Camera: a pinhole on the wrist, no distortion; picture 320 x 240 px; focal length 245.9 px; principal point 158.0 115.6 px. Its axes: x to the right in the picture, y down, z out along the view. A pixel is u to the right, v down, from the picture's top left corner.
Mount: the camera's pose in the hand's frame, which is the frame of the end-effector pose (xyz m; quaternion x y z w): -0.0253 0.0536 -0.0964 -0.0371 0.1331 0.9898 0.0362
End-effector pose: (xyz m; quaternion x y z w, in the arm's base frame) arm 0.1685 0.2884 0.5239 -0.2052 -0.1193 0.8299 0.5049
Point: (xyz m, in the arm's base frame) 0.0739 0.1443 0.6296
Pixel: 230 141
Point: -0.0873 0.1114 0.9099
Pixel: 189 152
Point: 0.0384 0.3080 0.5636
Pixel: 24 142
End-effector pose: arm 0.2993 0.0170 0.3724 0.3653 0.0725 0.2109 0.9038
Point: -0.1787 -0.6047 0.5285
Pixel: outside the picture
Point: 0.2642 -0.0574 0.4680
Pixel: 181 217
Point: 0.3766 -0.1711 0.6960
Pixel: 127 169
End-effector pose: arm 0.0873 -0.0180 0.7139 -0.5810 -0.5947 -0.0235 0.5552
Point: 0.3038 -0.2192 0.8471
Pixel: behind the camera
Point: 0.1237 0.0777 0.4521
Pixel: 220 36
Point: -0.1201 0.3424 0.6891
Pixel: 26 217
